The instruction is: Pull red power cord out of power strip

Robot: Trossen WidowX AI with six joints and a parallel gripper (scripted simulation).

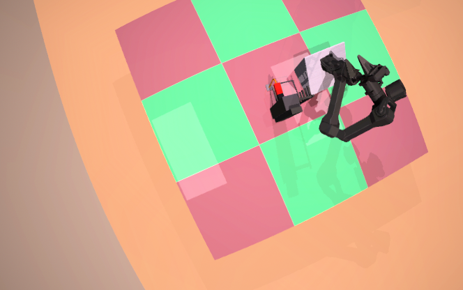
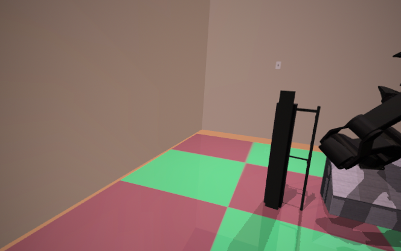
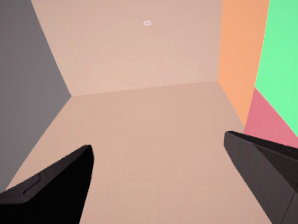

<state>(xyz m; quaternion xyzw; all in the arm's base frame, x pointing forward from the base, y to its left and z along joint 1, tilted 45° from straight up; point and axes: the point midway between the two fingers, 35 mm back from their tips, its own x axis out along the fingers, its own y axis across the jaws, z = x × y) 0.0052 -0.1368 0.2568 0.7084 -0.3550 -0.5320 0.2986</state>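
Now: gripper tip 26 cm above the red plug, 23 cm short of it and 3 cm to the left of it. Also, from my gripper tip: black upright column 26 cm below, 26 cm ahead, 6 cm to the left.
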